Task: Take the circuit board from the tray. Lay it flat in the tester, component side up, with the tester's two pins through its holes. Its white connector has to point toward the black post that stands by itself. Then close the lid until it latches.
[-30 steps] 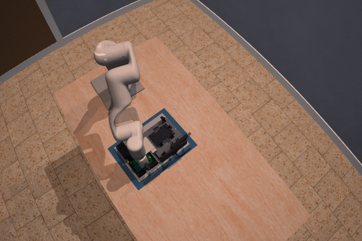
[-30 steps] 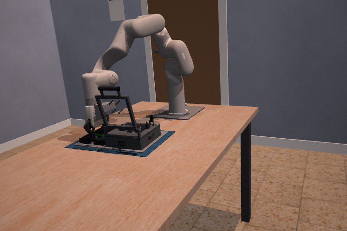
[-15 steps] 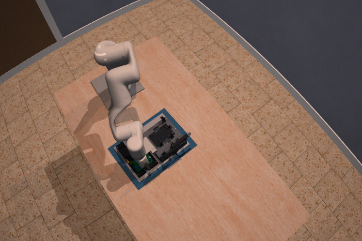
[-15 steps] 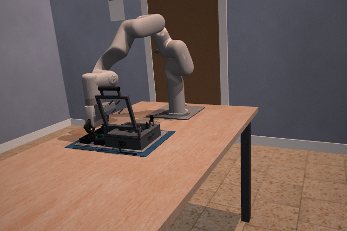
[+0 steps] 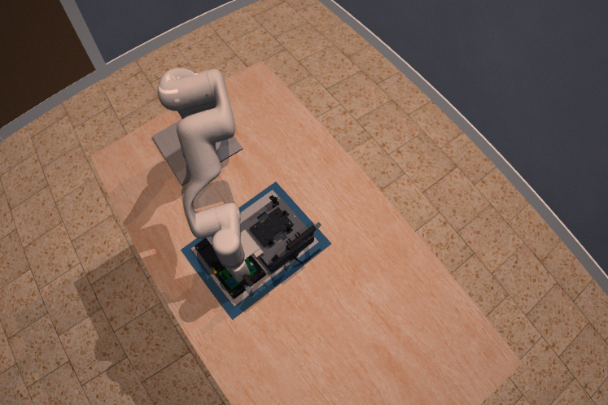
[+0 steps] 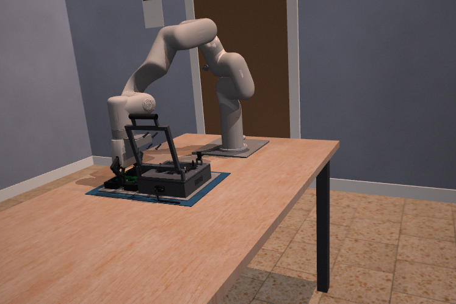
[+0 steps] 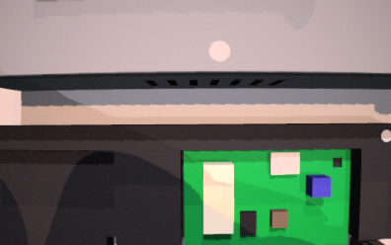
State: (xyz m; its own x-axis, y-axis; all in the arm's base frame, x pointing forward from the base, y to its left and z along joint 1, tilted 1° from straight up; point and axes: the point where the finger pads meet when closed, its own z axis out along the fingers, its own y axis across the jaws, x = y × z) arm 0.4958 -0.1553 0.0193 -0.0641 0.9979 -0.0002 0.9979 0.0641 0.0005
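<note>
My hand is right at the green circuit board. The rest, counted from my hand: tester lid (70 mm ahead, 170 mm to the left, 160 mm above).
</note>
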